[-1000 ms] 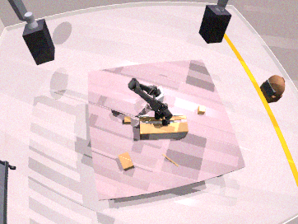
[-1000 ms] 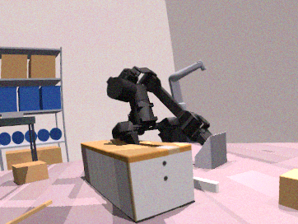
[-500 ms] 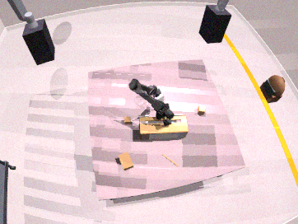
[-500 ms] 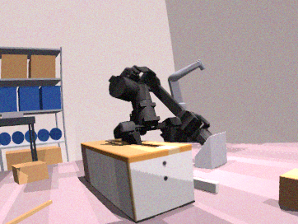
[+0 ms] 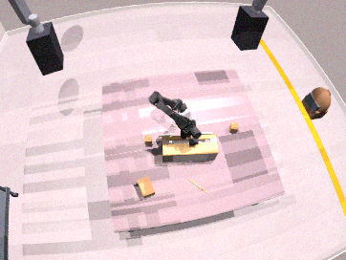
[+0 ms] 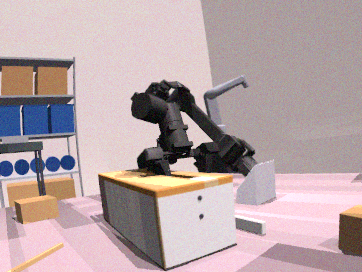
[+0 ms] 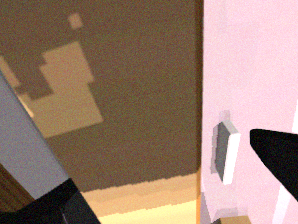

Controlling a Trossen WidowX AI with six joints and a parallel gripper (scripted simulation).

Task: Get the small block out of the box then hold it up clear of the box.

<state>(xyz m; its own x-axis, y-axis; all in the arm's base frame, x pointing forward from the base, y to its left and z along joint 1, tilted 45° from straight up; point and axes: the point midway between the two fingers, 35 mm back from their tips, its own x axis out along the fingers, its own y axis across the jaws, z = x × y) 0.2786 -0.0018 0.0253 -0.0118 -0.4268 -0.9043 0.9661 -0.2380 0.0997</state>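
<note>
Now: gripper tip 60 mm short of the block and 10 mm to the right of it. Round my gripper tip: flat tan piece (430 mm to the right, 240 mm ahead, 60 mm below); then thin stick (330 mm ahead, 80 mm to the right, 80 mm below); then box (50 mm to the right, 20 mm below, 20 mm ahead).
</note>
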